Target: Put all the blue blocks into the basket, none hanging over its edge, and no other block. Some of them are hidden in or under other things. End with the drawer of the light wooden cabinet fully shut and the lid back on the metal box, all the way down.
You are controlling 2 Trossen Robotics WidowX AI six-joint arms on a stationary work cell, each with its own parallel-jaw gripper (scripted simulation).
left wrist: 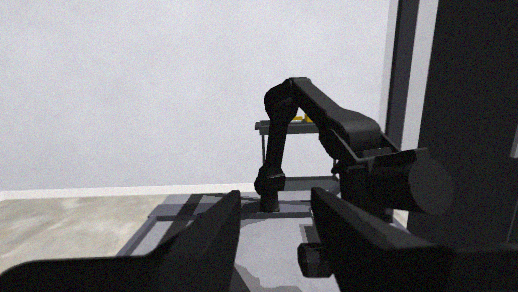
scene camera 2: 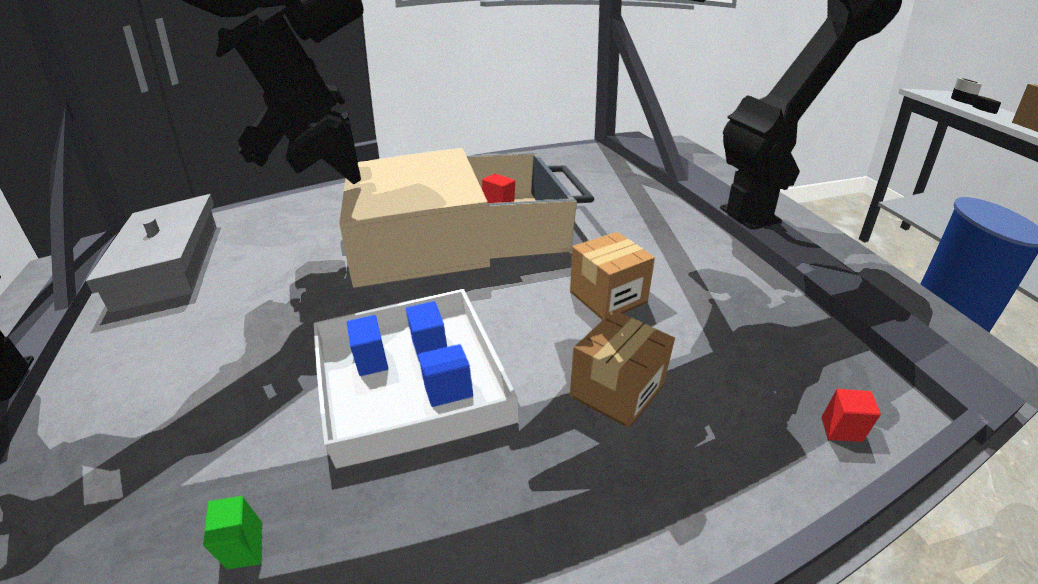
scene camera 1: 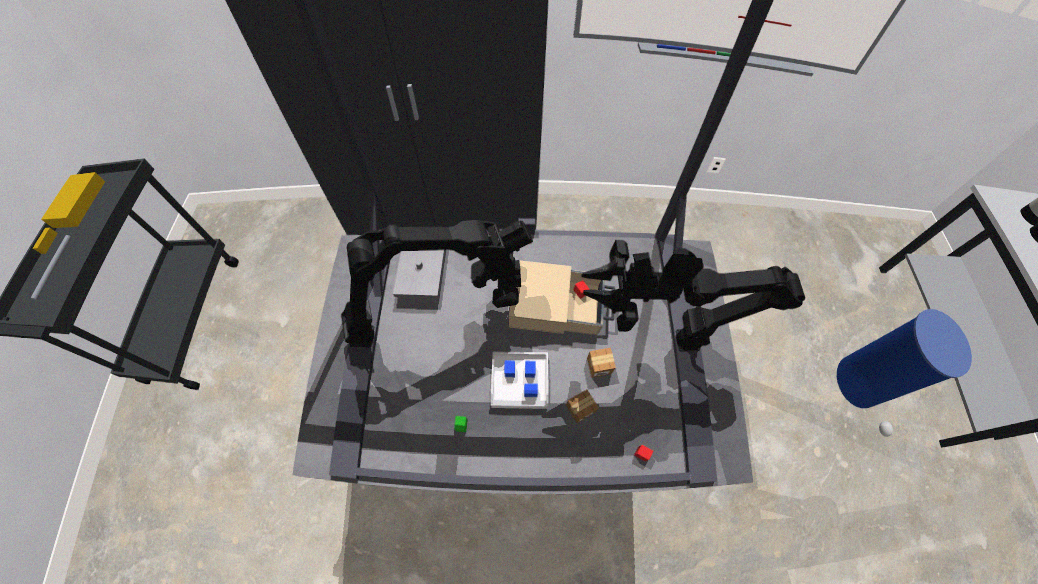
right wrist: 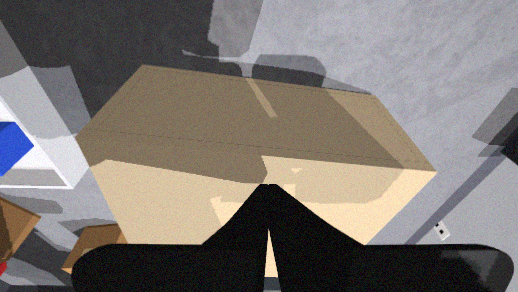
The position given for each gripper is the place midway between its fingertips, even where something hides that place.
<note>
In view: the left gripper point(scene camera 1: 582, 283), the right gripper point(scene camera 2: 357, 181), a light wooden cabinet point(scene camera 2: 411, 216), a white basket point(scene camera 2: 350, 404) and a red block point(scene camera 2: 850, 415).
The light wooden cabinet shows as well in scene camera 1 point(scene camera 1: 543, 296) and in the right wrist view point(right wrist: 175, 152). The white basket also shows in scene camera 1 point(scene camera 1: 505, 390). The left gripper shows as well in the left wrist view point(left wrist: 275, 196). The left wrist view misses the light wooden cabinet: it is out of frame. The left wrist view misses the white basket: it is out of frame.
</note>
